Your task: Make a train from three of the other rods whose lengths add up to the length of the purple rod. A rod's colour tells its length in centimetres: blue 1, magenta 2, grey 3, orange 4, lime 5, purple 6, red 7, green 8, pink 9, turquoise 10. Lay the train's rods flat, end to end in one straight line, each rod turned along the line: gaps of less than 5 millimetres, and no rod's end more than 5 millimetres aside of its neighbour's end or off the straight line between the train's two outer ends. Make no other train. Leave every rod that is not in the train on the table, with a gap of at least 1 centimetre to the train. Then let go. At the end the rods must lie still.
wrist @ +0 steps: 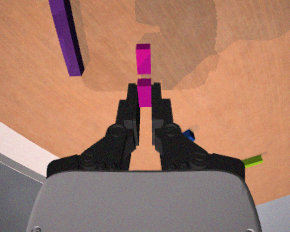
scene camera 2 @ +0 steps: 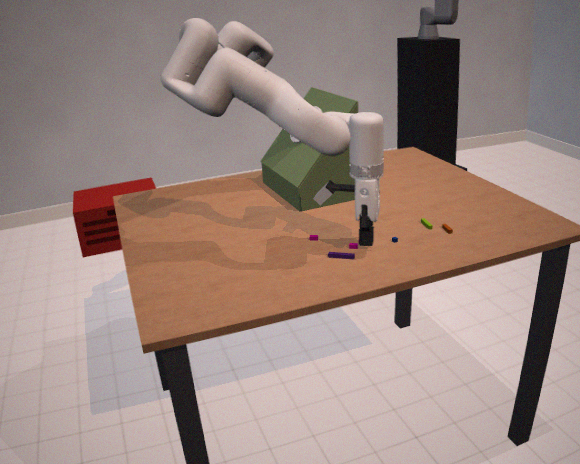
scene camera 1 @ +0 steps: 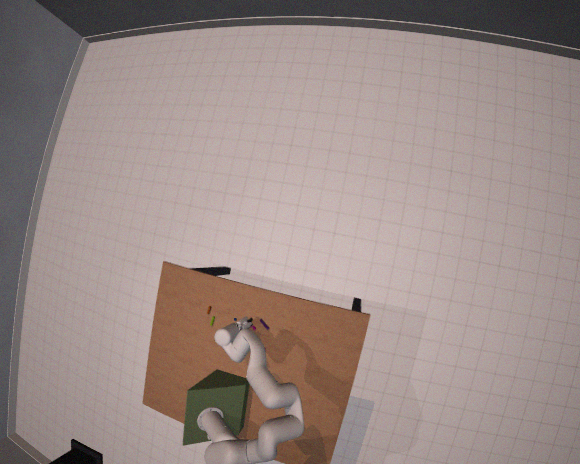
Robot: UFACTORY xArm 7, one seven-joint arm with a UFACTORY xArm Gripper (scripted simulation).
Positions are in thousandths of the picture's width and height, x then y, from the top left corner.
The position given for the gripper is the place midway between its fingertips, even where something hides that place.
Note:
In view: the gripper (scene camera 2: 632,525).
The gripper is seen too in the wrist view (wrist: 502,420).

